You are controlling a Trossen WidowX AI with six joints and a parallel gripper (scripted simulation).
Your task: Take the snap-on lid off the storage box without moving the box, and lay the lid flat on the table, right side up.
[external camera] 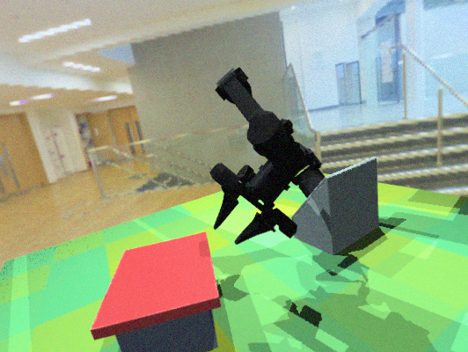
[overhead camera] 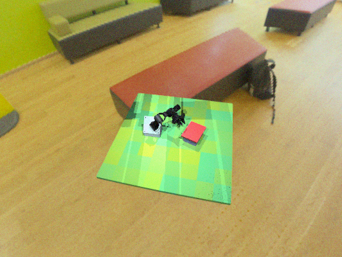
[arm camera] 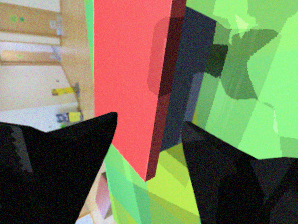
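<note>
My gripper tip is 12 cm short of the red lid, 4 cm to the left of it and 4 cm above it. Round my gripper tip: storage box: 12 cm ahead, 9 cm below, 4 cm to the right.
</note>
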